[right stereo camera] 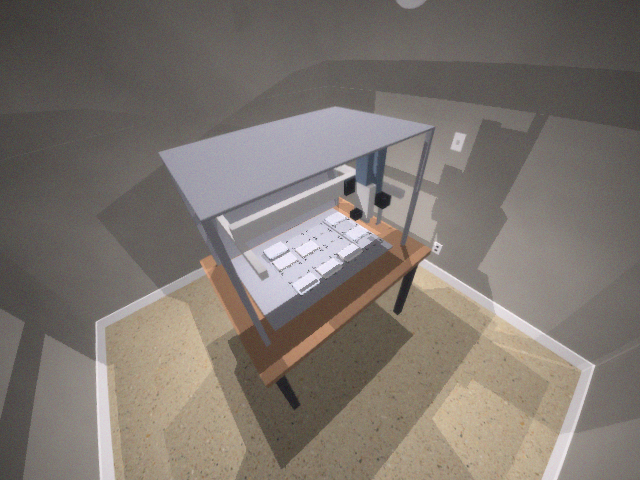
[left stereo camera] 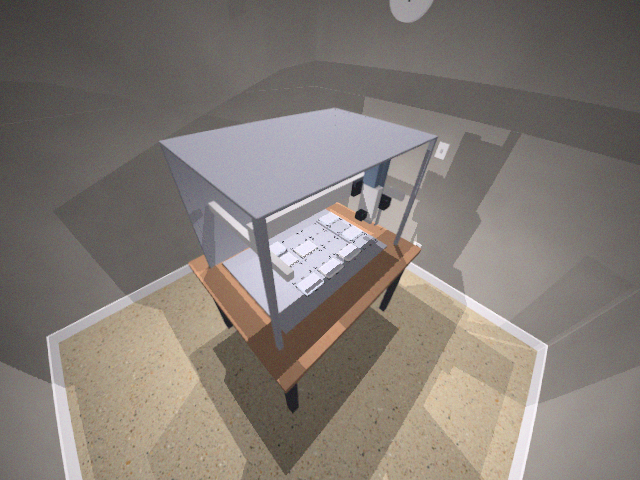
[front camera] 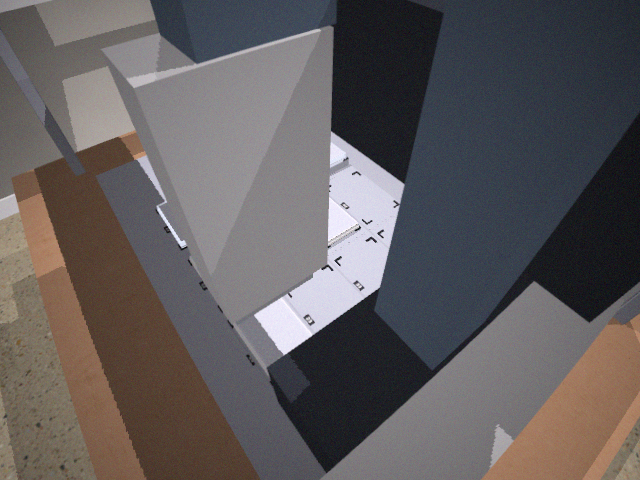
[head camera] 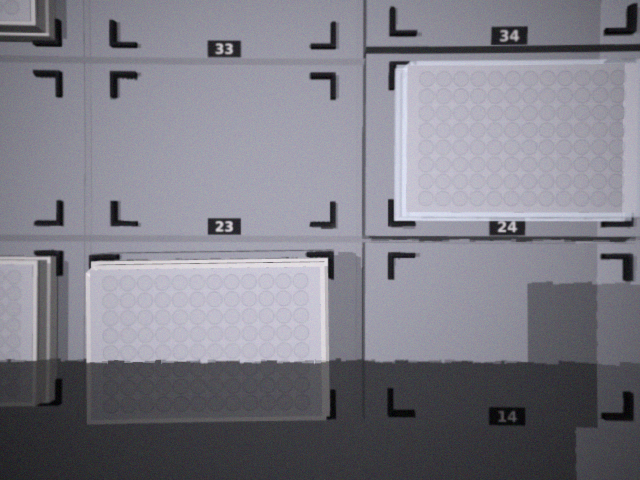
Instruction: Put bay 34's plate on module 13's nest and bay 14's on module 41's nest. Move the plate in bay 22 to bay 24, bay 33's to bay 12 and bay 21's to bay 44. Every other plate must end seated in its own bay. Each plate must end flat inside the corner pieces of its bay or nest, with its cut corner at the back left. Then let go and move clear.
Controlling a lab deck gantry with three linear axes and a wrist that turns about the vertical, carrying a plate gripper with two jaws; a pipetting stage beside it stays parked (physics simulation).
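My gripper hangs at the deck's right end in the right stereo view; its jaws are too small and partly hidden to judge. A plate lies in bay 24 inside the corner pieces, cut corner at back left. A cream plate lies at the place left of bay 14, cut corner at back left. Bays 14, 23, 33 and 34 show no plate in the head view. A plate lies at the deck's back right. Two plates lie along the front.
A light grey slab and blue column block much of the front view. Three plates lie at the back left. A pale beam stands over the deck's left end. Posts and a roof enclose the deck.
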